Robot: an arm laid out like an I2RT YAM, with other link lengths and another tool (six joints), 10 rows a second.
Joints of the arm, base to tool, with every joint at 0 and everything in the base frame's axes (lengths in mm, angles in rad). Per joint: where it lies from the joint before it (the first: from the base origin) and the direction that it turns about. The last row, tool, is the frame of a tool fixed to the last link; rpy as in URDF.
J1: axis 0 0 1 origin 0 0 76.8
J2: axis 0 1 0 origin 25 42.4 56.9
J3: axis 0 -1 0 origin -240.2 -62.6 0
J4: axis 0 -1 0 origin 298.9 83.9 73.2
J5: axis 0 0 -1 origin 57 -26.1 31.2
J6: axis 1 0 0 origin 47 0 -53.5
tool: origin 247 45 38 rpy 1.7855 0.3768 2.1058
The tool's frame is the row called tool.
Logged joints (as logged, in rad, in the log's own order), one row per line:
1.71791 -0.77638 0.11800 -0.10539 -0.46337 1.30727
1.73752 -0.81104 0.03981 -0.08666 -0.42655 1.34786
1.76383 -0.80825 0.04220 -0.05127 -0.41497 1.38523
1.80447 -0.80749 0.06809 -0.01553 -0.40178 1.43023
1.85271 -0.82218 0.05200 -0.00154 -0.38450 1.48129
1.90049 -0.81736 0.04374 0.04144 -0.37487 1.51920
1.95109 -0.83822 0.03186 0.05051 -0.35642 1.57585
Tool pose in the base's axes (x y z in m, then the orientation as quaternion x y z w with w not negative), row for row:
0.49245 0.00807 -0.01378 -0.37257 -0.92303 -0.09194 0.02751
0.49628 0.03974 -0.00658 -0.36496 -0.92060 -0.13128 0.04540
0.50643 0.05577 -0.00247 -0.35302 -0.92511 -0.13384 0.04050
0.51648 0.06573 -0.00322 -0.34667 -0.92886 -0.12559 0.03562
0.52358 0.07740 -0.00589 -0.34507 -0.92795 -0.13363 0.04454
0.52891 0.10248 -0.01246 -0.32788 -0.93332 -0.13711 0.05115
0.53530 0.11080 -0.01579 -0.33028 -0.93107 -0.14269 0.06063
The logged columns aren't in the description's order. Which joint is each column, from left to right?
Columns, left to right: J2, J4, J5, J1, J6, J3.
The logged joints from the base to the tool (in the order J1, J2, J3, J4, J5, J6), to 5 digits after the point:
-0.10539 1.71791 1.30727 -0.77638 0.11800 -0.46337
-0.08666 1.73752 1.34786 -0.81104 0.03981 -0.42655
-0.05127 1.76383 1.38523 -0.80825 0.04220 -0.41497
-0.01553 1.80447 1.43023 -0.80749 0.06809 -0.40178
-0.00154 1.85271 1.48129 -0.82218 0.05200 -0.38450
0.04144 1.90049 1.51920 -0.81736 0.04374 -0.37487
0.05051 1.95109 1.57585 -0.83822 0.03186 -0.35642

